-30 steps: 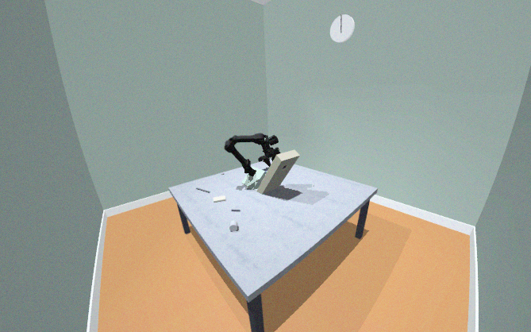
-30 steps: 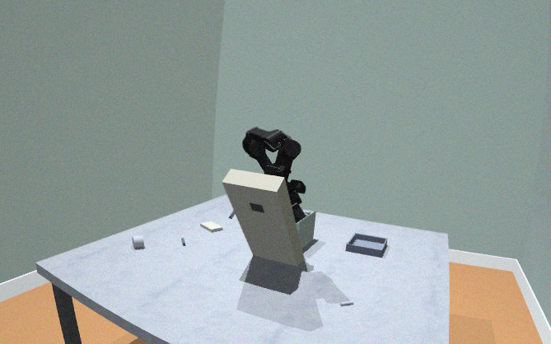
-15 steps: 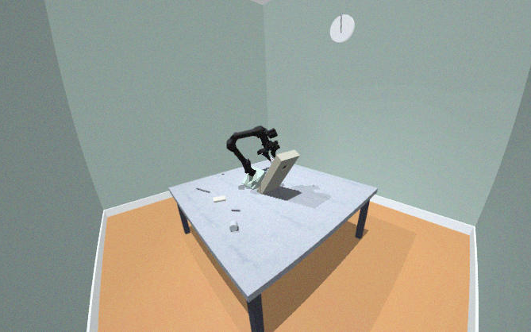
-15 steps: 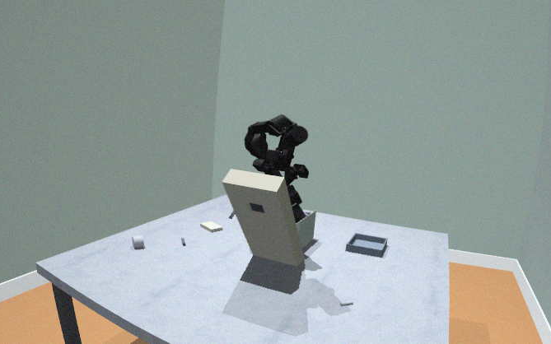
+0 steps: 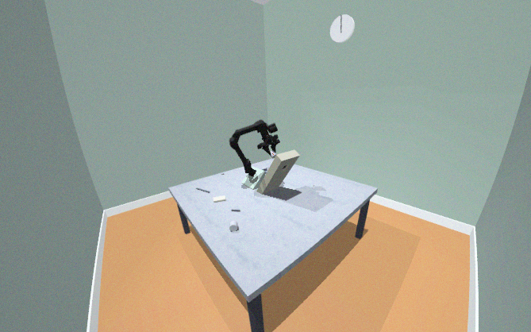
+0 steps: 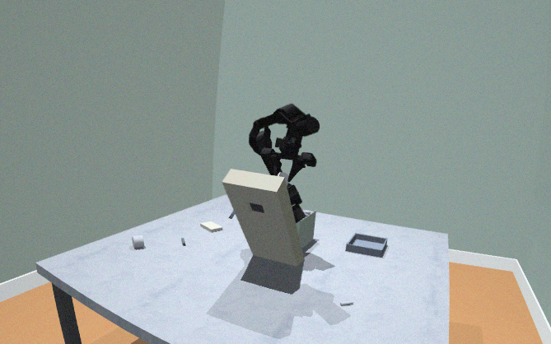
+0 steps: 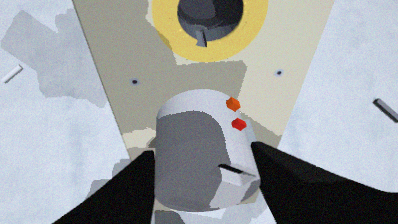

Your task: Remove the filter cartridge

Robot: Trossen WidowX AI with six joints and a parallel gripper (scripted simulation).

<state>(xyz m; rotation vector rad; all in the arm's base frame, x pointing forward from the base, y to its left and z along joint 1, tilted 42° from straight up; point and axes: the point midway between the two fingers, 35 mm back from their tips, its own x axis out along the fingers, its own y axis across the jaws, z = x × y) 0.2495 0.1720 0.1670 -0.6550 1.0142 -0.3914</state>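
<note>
My gripper tip is 330 mm past the grey tray, 270 mm to the right of it and 300 mm above it. From my gripper tip the other things lie so: round filter cartridge: right at my gripper tip; then beige block: 170 mm behind, 400 mm to the right, 300 mm below; then pale peg: 170 mm ahead, 310 mm to the left, 300 mm below.
</note>
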